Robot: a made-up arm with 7 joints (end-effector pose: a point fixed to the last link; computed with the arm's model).
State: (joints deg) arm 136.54 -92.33 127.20 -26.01 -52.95 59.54 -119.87
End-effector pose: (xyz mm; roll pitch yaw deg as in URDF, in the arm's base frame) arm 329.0 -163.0 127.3 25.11 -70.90 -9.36
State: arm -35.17 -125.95 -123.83 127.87 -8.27 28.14 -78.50
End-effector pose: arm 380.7 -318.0 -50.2 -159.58 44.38 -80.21
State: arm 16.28 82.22 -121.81 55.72 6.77 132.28 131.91
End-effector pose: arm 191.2 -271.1 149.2 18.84 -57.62 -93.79
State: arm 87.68 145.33 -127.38 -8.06 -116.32 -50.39 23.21
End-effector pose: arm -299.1 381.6 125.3 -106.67 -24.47 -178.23
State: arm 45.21 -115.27 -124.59 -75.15 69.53 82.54 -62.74
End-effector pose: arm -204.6 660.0 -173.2 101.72 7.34 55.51
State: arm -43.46 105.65 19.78 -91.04 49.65 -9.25 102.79
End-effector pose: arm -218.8 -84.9 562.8 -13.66 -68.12 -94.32
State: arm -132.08 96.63 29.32 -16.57 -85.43 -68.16 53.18
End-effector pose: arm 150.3 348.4 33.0 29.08 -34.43 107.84
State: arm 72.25 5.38 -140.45 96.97 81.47 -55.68 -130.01
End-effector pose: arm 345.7 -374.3 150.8 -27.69 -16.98 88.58
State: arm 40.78 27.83 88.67 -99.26 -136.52 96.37 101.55
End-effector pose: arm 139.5 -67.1 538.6 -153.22 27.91 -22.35
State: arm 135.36 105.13 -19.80 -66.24 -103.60 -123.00 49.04
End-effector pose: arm -57.2 63.7 204.7 66.54 13.55 -176.33
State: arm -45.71 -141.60 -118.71 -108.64 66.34 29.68 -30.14
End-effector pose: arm -145.8 -547.9 -616.5 83.92 12.06 -153.97
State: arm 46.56 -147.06 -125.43 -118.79 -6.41 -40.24 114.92
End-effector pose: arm -533.5 209.4 -589.3 34.77 57.39 -133.67
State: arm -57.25 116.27 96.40 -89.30 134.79 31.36 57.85
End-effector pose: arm 420.9 -90.2 485.6 -96.15 -39.32 31.96
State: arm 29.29 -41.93 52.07 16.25 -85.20 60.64 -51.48
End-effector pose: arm -102.5 85.5 253.8 -5.68 -5.30 44.16
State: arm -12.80 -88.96 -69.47 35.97 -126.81 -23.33 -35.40
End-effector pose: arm -254.5 -18.3 102.7 82.00 45.81 112.37
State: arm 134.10 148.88 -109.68 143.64 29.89 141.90 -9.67
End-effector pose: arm -544.6 610.4 385.4 140.64 -78.15 -92.74
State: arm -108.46 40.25 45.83 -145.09 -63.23 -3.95 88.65
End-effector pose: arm -305.1 -35.3 758.0 -87.28 -57.72 -76.14
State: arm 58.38 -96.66 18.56 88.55 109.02 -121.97 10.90
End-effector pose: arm -159.5 693.1 -252.5 62.72 9.01 78.99
